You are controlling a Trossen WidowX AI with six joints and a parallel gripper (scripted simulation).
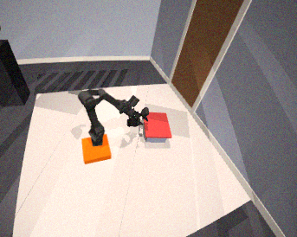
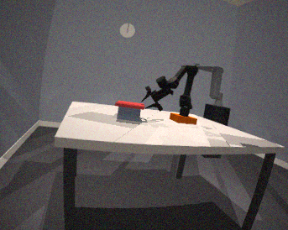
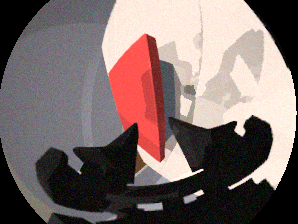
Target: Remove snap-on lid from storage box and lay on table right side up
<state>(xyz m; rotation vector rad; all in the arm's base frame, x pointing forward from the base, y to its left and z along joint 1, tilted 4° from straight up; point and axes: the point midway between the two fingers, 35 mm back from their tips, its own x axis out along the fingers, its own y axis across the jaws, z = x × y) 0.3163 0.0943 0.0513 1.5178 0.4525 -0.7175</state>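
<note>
Right now the red lid is 80 mm ahead of my gripper tip, 10 mm to the right of it and 10 mm below it. From my gripper tip the other things lie so: storage box (80 mm ahead, 50 mm below, 10 mm to the right).
</note>
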